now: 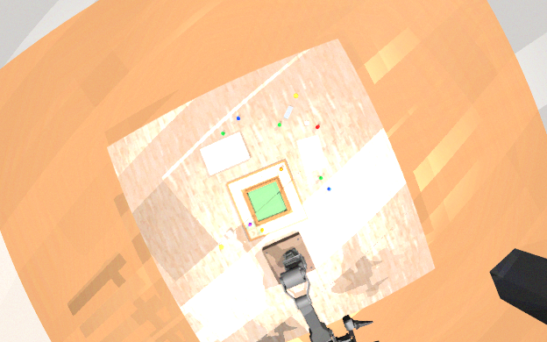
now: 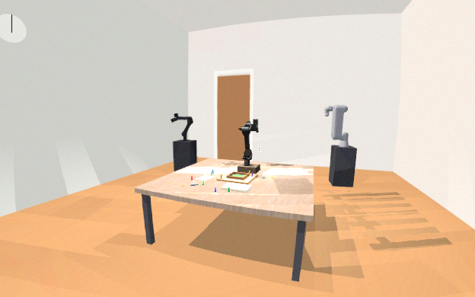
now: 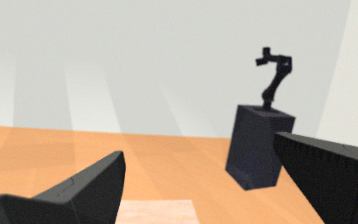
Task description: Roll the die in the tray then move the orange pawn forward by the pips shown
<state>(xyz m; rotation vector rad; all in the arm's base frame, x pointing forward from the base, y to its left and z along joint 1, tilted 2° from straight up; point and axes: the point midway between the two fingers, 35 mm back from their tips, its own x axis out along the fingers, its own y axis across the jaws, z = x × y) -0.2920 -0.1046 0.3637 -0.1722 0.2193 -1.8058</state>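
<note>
Now: the white die 55 cm ahead of my gripper tip, 32 cm to the left of it and 40 cm below it. The rest, counted from my gripper tip: green tray: 58 cm ahead, 10 cm to the left, 41 cm below; then pale card: 65 cm ahead, 19 cm to the right, 41 cm below; then orange pawn: 67 cm ahead, 3 cm to the right, 39 cm below.
</note>
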